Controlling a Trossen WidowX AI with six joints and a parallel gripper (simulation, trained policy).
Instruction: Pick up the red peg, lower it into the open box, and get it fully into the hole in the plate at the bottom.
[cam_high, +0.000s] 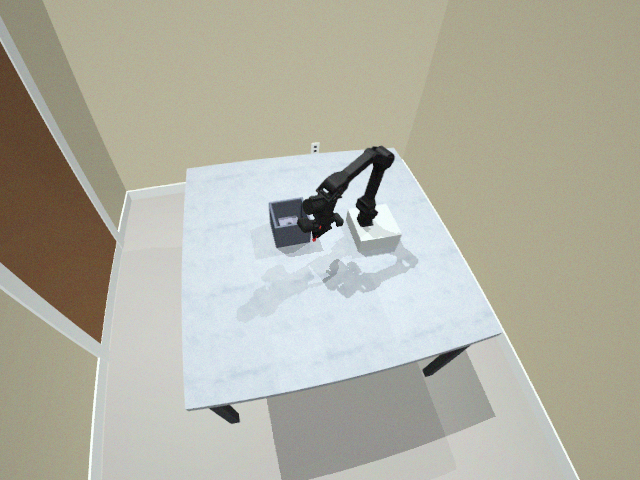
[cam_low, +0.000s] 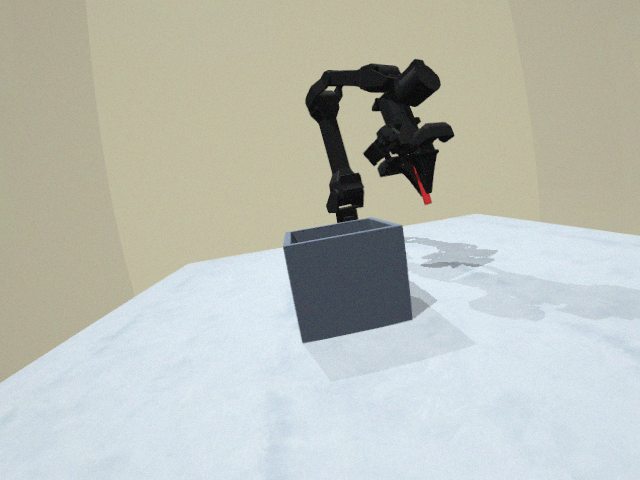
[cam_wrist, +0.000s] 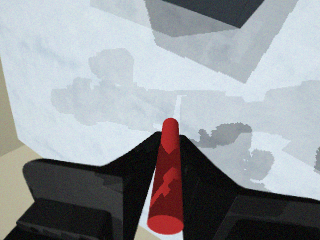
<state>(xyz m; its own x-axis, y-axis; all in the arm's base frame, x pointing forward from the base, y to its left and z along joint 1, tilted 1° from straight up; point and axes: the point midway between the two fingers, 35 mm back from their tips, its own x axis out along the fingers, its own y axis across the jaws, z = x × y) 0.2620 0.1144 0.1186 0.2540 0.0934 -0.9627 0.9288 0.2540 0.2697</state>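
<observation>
Right now my gripper tip is 70 mm short of the plate, 180 mm to the left of it and 120 mm above it. The rest, counted from my gripper tip: red peg (10 mm behind, 20 mm above).
</observation>
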